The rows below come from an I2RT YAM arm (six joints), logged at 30 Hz.
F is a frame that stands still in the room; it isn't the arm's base.
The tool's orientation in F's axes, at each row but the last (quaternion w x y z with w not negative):
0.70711 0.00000 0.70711 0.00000
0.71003 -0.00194 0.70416 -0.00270
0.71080 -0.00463 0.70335 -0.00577
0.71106 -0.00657 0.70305 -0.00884
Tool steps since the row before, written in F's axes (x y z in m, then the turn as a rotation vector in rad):
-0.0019 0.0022 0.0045 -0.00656 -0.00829 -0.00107
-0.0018 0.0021 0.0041 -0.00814 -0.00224 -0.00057
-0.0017 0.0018 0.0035 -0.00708 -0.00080 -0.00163
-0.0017 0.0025 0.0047 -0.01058 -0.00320 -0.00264
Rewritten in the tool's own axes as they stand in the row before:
-0.0045 0.0022 -0.0019 0.00107 -0.00829 -0.00656
-0.0041 0.0021 -0.0018 0.00052 -0.00225 -0.00814
-0.0035 0.0017 -0.0017 0.00157 -0.00079 -0.00710
-0.0048 0.0024 -0.0017 0.00259 -0.00318 -0.01060

